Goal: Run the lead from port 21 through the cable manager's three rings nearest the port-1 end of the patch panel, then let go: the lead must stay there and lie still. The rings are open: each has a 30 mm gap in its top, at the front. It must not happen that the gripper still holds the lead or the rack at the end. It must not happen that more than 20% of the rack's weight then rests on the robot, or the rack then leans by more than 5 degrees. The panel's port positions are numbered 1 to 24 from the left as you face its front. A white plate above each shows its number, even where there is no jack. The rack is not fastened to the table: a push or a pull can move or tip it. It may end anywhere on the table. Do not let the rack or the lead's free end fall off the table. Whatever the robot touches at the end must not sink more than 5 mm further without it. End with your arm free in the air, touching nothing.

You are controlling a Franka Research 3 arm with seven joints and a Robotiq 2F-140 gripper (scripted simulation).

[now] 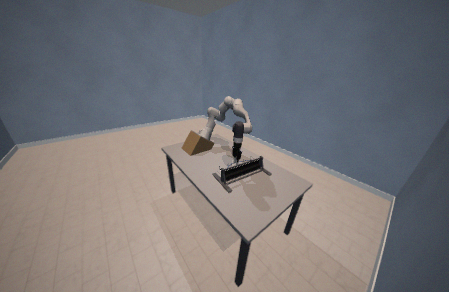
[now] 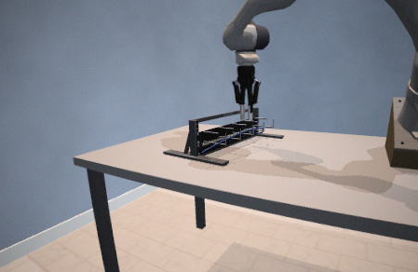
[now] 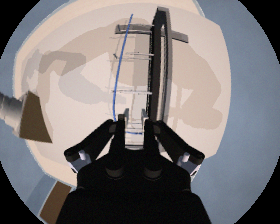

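My gripper is now 50 mm short of the black rack, 50 mm to the right of it and 70 mm above it.
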